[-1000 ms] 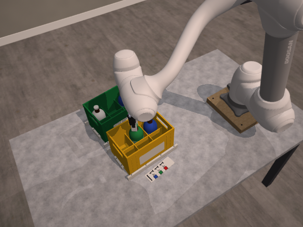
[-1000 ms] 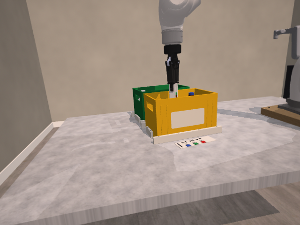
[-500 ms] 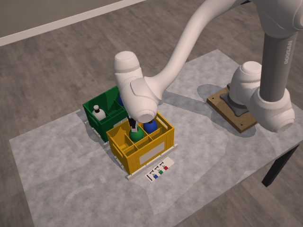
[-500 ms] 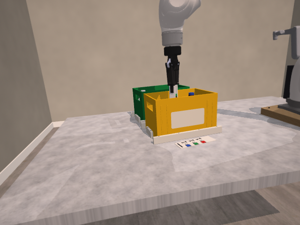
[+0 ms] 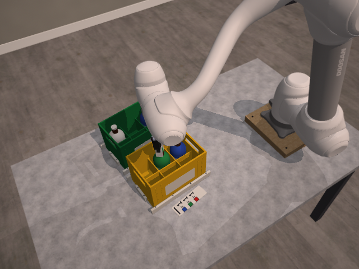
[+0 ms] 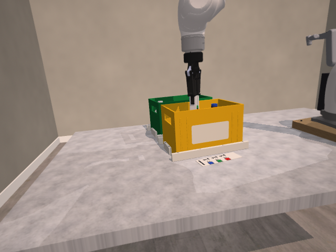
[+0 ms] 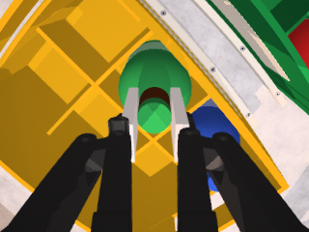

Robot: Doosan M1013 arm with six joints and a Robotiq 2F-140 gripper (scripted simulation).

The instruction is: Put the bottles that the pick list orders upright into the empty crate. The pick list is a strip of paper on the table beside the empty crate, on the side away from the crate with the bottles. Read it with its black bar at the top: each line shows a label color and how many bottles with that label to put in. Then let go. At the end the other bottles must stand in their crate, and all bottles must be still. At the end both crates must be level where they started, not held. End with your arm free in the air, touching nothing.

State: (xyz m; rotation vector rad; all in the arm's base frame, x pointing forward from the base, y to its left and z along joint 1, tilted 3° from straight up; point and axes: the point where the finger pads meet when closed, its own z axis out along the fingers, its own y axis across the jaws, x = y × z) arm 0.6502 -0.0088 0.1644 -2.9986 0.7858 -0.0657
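The red-capped bottle is 5 cm behind my hand, 18 cm to the right of it and 9 cm below it. Round my hand: green bottle 8 cm below; yellow crate 1 cm behind, 4 cm to the left, 9 cm below; blue bottle 9 cm behind, 2 cm to the right, 9 cm below.
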